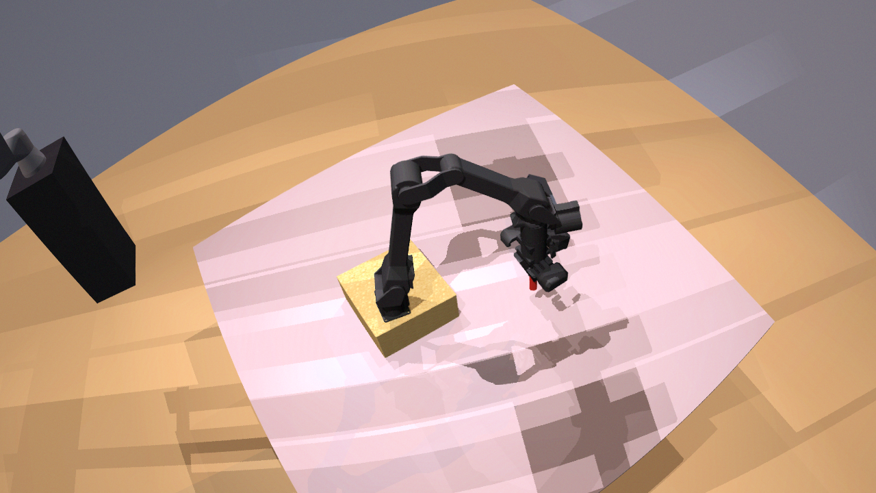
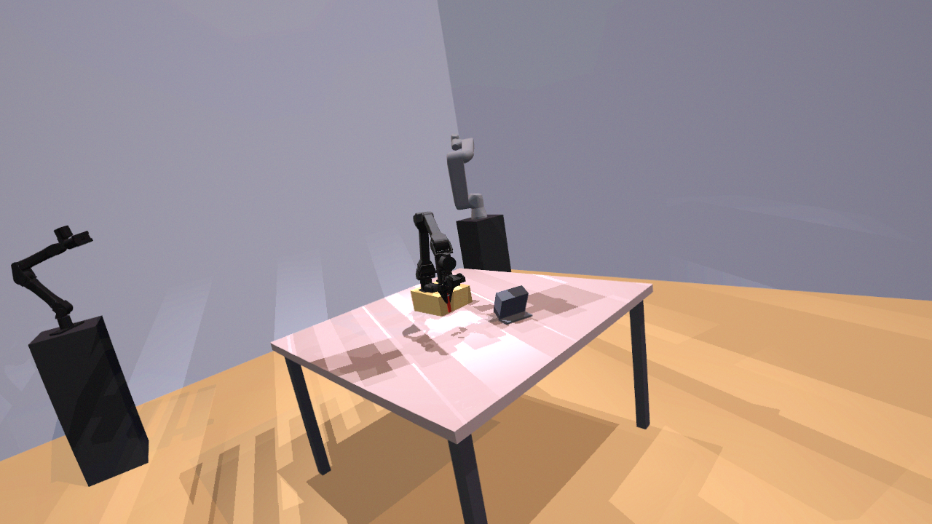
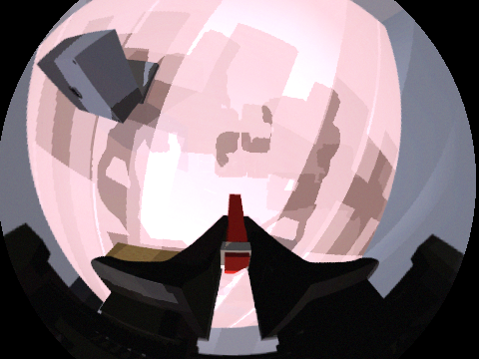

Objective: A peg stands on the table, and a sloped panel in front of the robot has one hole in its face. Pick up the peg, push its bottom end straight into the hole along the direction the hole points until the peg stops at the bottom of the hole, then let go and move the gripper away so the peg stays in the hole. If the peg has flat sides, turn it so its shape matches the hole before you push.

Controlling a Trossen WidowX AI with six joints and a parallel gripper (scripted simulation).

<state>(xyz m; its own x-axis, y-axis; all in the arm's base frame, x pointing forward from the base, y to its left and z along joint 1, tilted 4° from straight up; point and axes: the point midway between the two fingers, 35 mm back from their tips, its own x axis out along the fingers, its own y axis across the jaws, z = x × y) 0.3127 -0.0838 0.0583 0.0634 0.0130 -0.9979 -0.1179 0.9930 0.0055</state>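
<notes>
Right now my gripper tip is 23 cm to the right of the grey sloped panel, 13 cm short of it and 5 cm above it. Also, from my gripper tip: red peg 2 cm above.
</notes>
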